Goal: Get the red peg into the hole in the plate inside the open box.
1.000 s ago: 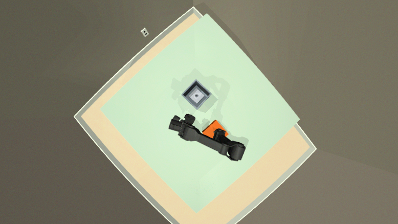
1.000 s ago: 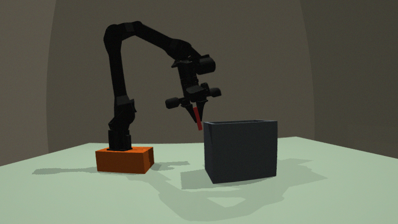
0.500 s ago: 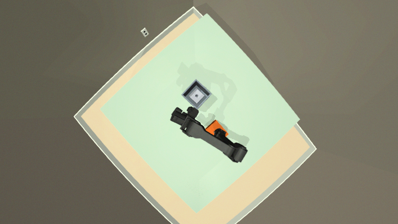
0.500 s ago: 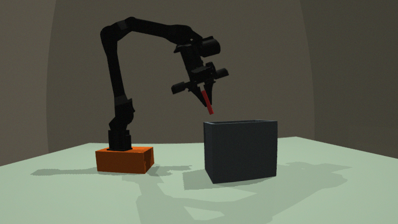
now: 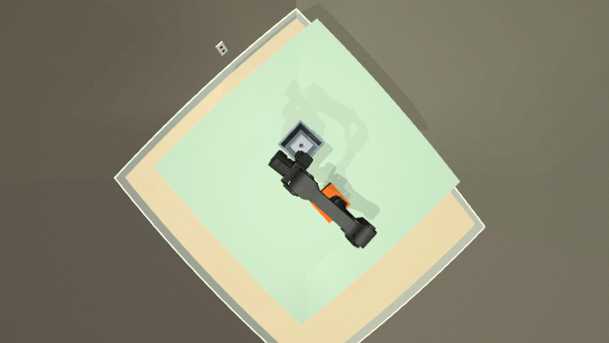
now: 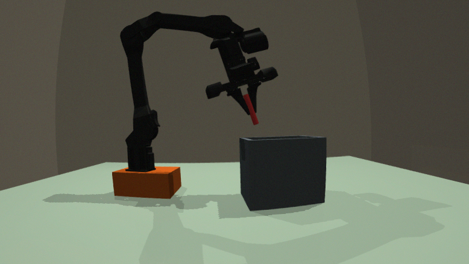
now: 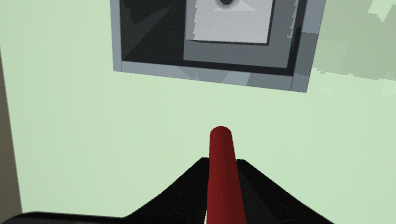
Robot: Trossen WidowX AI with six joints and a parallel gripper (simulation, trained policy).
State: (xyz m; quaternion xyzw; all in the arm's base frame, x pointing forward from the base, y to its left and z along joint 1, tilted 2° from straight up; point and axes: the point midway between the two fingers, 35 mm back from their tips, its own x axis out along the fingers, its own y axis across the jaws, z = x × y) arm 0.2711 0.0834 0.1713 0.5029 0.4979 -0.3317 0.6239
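My gripper tip is now 70 mm short of the light plate, 100 mm to the left of it and 150 mm above it. The rest, counted from my gripper tip: red peg: 10 mm above.
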